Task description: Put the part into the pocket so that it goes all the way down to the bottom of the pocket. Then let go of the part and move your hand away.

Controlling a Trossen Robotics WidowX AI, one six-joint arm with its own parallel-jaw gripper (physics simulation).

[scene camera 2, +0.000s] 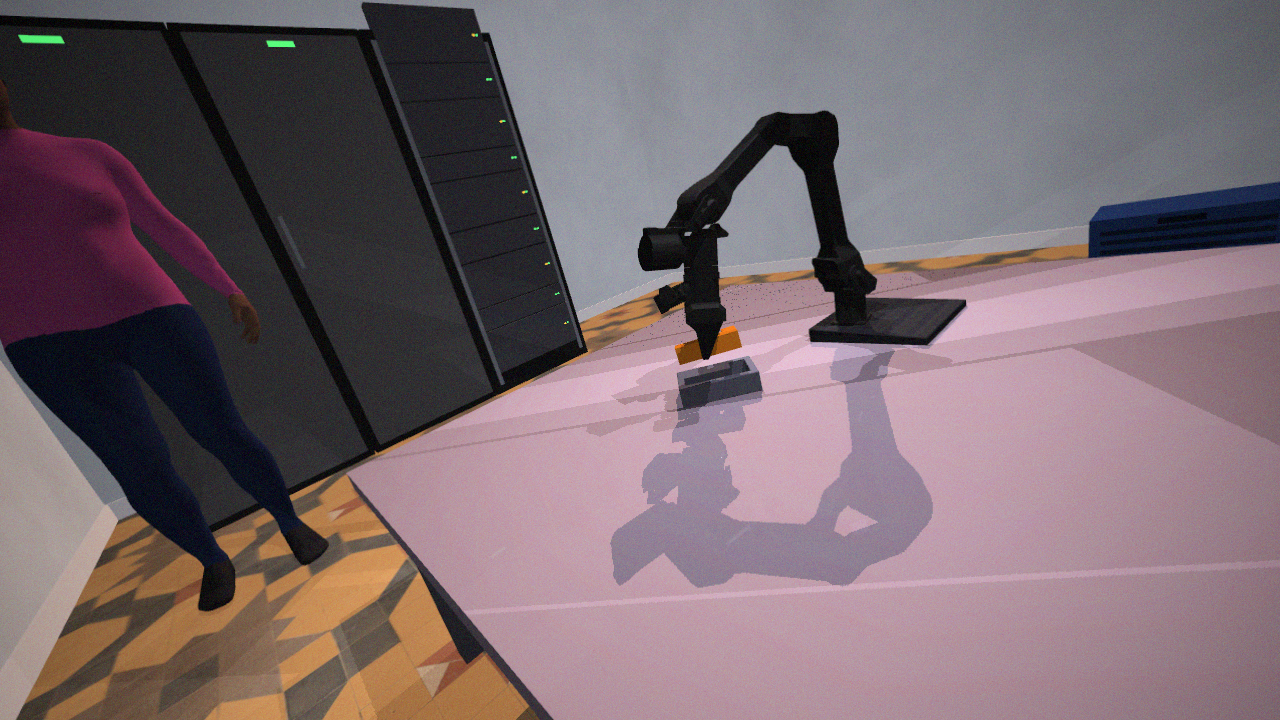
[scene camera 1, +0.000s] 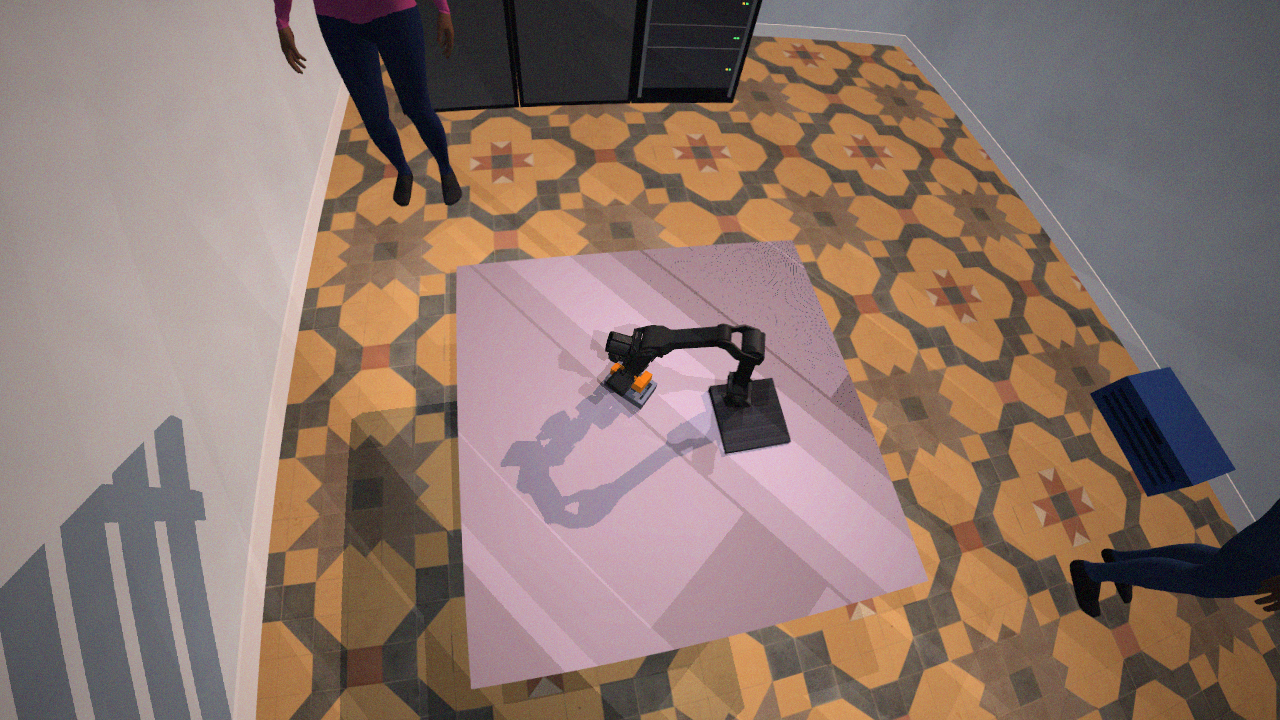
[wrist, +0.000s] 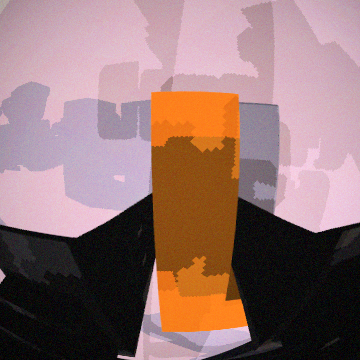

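Note:
The orange part is a block held between the fingers of my gripper. My gripper is shut on it, with one finger on each long side. The grey block with the pocket lies on the table below. In scene camera 2, the part is above the block, apart from it, and the pocket's opening shows. In the wrist view, the part covers most of the block; a strip of it shows to the right. The pocket's floor is mostly hidden there.
The arm's black base plate stands on the pink table, right of the block. The arm's shadow falls across the table. A person in a pink top stands beyond the table, near dark cabinets.

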